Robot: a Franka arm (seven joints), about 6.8 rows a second.
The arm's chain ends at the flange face. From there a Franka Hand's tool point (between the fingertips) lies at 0.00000 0.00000 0.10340 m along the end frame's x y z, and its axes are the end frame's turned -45 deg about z.
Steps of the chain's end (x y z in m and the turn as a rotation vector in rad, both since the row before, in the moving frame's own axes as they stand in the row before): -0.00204, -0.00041, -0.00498, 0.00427, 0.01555, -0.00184; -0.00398, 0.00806, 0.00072, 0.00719, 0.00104, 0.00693; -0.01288, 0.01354, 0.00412, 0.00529, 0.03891, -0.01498; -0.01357, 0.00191, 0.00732, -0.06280, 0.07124, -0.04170; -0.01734, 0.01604, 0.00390, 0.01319, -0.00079, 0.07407
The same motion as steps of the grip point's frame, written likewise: 0.00030, -0.00091, -0.00499, -0.00798, 0.01401, -0.00184; -0.00791, 0.00244, 0.00072, 0.00435, 0.00582, 0.00693; -0.01543, 0.00290, 0.00404, -0.02377, 0.03125, -0.01498; -0.01013, 0.00153, 0.00685, -0.09478, 0.00597, -0.04170; -0.02266, -0.00191, 0.00389, 0.00989, 0.00877, 0.07407
